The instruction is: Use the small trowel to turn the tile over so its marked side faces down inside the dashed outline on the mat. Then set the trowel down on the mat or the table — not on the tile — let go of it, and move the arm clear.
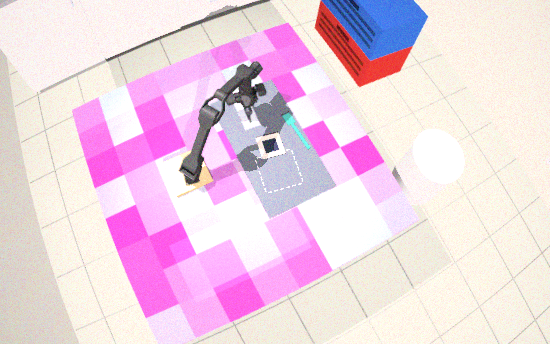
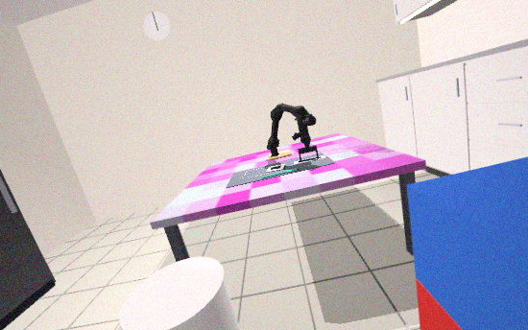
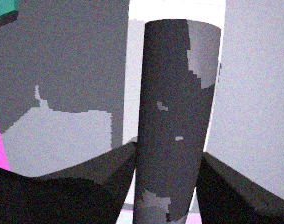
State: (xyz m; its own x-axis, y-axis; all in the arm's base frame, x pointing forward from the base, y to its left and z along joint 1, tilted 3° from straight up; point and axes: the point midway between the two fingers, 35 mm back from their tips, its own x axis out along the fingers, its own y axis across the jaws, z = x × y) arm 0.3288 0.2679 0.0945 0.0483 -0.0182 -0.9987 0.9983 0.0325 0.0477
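My gripper tip is 60 mm short of the white tile, 220 mm to the left of it and 60 mm above it. Also, from my gripper tip: teal trowel: 200 mm ahead, 160 mm to the right, 60 mm below.
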